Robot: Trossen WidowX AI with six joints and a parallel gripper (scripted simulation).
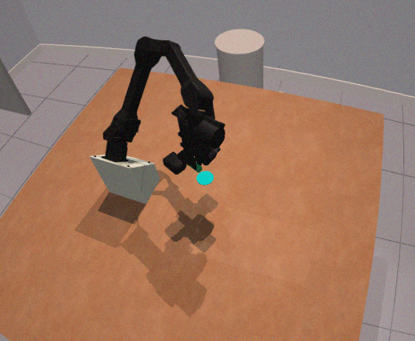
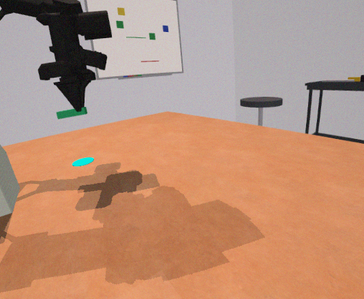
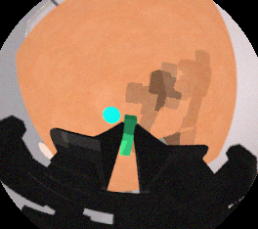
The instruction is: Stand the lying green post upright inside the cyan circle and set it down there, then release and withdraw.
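Right now my gripper tip is 150 mm above the cyan circle, 60 mm to the right of it and 30 mm past it. Round my gripper tip: green post (20 mm behind, 10 mm to the left).
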